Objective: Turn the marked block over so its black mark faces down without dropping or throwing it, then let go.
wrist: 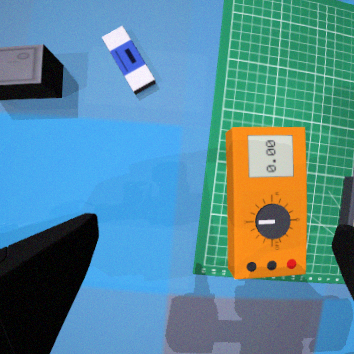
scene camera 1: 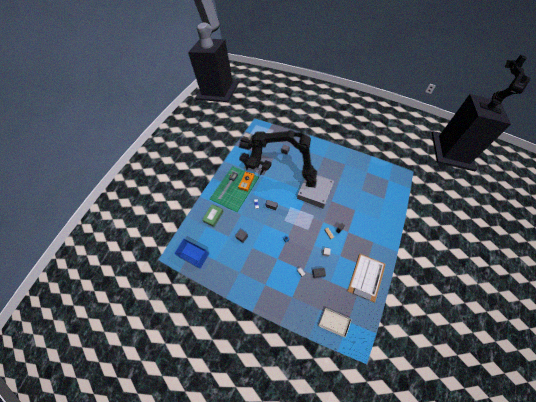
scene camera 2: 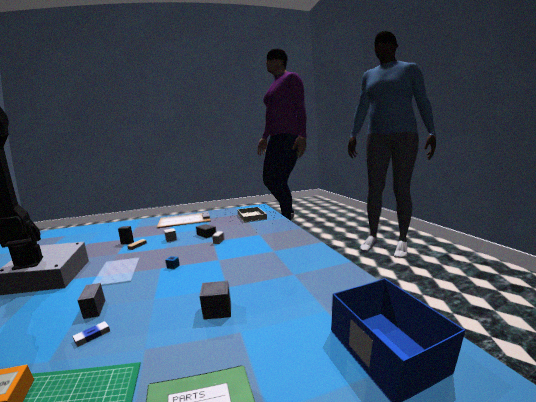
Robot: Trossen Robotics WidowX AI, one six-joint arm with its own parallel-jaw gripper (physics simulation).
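Places are measured from the arm's base along level axes (x ahead, y left, z up), in centimetres.
Pixels of known places: gripper, fingertip midpoint: [wrist: 216,231] [scene camera 1: 253,172]; arm's base, origin of the base link: [scene camera 1: 311,182] [scene camera 2: 28,263].
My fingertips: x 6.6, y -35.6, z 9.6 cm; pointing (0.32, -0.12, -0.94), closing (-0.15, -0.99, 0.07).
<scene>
For each thing: its top centre in the pictures, then the offset to it from my fingertips. Level surfaces: height alone.
- small blue cube, middle of its top: [scene camera 2: 171,258] [scene camera 1: 286,238] dx +32.3, dy +27.7, dz -13.0 cm
- long block, middle of its top: [wrist: 4,64] [scene camera 2: 89,290] [scene camera 1: 271,203] dx +12.8, dy +14.1, dz -11.2 cm
- white eraser, middle of its top: [wrist: 127,56] [scene camera 2: 90,330] [scene camera 1: 256,203] dx +13.4, dy +4.1, dz -14.4 cm
- dark cube, middle of its top: [scene camera 2: 214,288] [scene camera 1: 241,234] dx +37.1, dy +1.7, dz -10.5 cm
- orange multimeter, middle of its top: [wrist: 271,220] [scene camera 1: 247,178] dx -2.6, dy -6.7, dz -12.4 cm
- green mat, its level: dz -15.4 cm
- blue bin, middle of its top: [scene camera 2: 392,310] [scene camera 1: 189,251] dx +55.1, dy -23.5, dz -8.2 cm
- green box, middle of its top: [scene camera 1: 212,214] dx +28.2, dy -20.2, dz -11.7 cm
- wooden piece, middle of its top: [scene camera 2: 136,242] [scene camera 1: 329,233] dx +22.9, dy +52.1, dz -14.3 cm
- black block, middle of its top: [scene camera 2: 124,227] [scene camera 1: 341,226] dx +19.3, dy +58.0, dz -9.5 cm
- white cube, middle of its top: [scene camera 2: 169,230] [scene camera 1: 327,251] dx +35.1, dy +52.1, dz -11.9 cm
The small blue cube [scene camera 1: 286,239] [scene camera 2: 172,262] stands on the work surface with a dark patch on its top; I cannot tell for sure that this is the marked block's black mark. A long block [scene camera 1: 271,204] [scene camera 2: 91,300] [wrist: 22,65], grey on top with a faint oval outline, lies beside a white eraser [scene camera 1: 256,203] [scene camera 2: 91,333] [wrist: 129,60] with a blue sleeve. A dark cube [scene camera 1: 242,235] [scene camera 2: 215,299] stands farther out. My gripper [scene camera 1: 257,167] [wrist: 216,231] is open and empty, high above the multimeter's side of the green mat, away from the blue cube.
An orange multimeter [scene camera 1: 246,181] [wrist: 267,200] lies on the green mat [scene camera 1: 235,202] [wrist: 285,85]. A blue bin [scene camera 1: 192,253] [scene camera 2: 395,340] and green box [scene camera 1: 213,215] stand nearby. A wooden piece [scene camera 1: 329,233] [scene camera 2: 137,244], black block [scene camera 1: 340,227] [scene camera 2: 126,234] and white cube [scene camera 1: 326,251] [scene camera 2: 170,234] lie beyond the blue cube.
</scene>
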